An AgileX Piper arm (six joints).
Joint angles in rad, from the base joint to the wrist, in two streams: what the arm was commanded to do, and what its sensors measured. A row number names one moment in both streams.
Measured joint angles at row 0:
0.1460, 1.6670, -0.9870, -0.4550, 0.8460, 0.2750
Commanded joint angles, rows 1 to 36:
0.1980, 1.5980, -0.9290, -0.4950, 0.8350, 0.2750
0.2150, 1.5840, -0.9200, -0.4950, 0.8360, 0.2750
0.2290, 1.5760, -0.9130, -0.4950, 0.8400, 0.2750
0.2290, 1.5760, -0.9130, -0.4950, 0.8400, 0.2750
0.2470, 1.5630, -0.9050, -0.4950, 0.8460, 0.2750
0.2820, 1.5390, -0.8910, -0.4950, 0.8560, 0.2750
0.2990, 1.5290, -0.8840, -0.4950, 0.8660, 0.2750
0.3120, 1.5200, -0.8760, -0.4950, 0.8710, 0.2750
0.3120, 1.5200, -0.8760, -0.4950, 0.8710, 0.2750
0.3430, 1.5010, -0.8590, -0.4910, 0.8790, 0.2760
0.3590, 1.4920, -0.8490, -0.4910, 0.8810, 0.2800
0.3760, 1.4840, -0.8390, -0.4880, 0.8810, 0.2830
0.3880, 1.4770, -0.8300, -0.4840, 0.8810, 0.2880
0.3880, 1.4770, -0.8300, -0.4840, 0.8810, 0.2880
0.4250, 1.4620, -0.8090, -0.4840, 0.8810, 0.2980
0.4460, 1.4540, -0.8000, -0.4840, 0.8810, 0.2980
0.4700, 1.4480, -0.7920, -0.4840, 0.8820, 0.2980
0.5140, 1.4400, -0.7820, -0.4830, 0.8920, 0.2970
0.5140, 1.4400, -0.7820, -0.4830, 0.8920, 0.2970
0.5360, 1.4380, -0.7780, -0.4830, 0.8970, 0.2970
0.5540, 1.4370, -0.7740, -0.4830, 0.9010, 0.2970
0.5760, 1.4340, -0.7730, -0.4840, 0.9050, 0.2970
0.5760, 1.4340, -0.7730, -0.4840, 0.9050, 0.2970
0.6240, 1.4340, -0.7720, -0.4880, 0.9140, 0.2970
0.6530, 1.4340, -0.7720, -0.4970, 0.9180, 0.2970
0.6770, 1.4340, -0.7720, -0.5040, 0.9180, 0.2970
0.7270, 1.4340, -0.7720, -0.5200, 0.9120, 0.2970
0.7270, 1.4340, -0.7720, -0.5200, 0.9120, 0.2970
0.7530, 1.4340, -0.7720, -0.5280, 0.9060, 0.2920
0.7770, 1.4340, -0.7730, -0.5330, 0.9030, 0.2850
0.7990, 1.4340, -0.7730, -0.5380, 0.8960, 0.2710
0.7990, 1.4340, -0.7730, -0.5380, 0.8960, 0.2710
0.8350, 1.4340, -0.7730, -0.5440, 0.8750, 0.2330
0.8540, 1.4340, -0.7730, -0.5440, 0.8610, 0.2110
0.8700, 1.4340, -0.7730, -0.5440, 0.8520, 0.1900
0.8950, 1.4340, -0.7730, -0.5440, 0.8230, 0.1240
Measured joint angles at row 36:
0.8610, 1.4440, -0.7770, -0.5040, 0.8540, 0.2120
